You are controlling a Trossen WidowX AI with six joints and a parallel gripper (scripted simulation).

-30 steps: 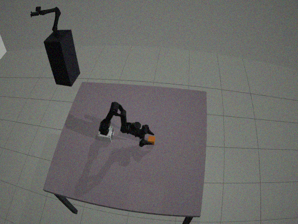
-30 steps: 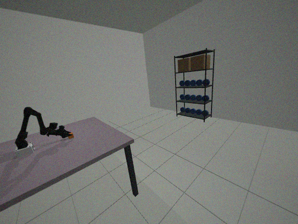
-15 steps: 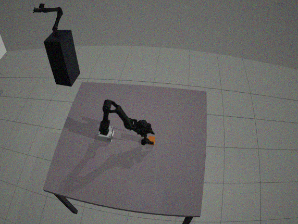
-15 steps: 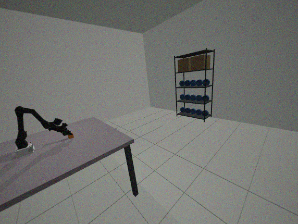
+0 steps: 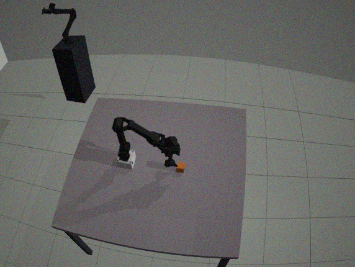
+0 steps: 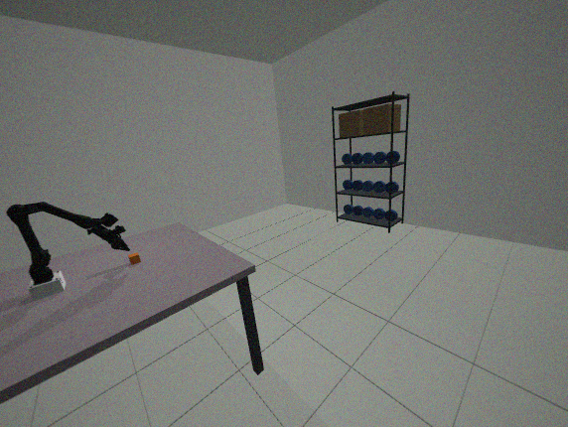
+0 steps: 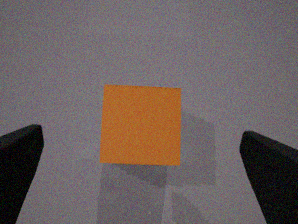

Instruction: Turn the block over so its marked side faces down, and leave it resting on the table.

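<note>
Now: the orange block 70 mm below my gripper tip.
</note>
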